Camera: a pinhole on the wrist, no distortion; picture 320 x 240 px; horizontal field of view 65.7 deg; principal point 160.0 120.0 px. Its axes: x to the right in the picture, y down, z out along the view. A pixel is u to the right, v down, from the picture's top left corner.
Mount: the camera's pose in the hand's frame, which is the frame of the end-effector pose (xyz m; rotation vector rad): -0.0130 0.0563 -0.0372 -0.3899 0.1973 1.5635
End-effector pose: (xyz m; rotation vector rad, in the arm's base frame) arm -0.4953 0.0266 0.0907 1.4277 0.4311 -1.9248
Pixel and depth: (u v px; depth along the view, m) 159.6 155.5 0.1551
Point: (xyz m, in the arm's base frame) -0.4819 -0.0992 0.1911
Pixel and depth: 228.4 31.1 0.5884
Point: -0.5470 -0.6134 0.1912
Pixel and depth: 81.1 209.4 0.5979
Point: -0.7793 -0.2867 0.5733
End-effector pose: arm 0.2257 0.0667 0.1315 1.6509 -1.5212 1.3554
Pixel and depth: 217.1 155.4 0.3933
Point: 0.0681 -0.2013 -0.1479
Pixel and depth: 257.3 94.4 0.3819
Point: -0.0023 -0.2372 -0.0670
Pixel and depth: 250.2 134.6 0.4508
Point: -0.0102 -0.2587 -0.1607
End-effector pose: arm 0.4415 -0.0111 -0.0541 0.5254 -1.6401 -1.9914
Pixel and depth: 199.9 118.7 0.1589
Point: 0.4264 0.0664 0.1002
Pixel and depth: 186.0 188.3 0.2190
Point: 0.4542 0.1436 0.1254
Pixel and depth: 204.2 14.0 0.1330
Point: 0.3880 0.0193 0.0893
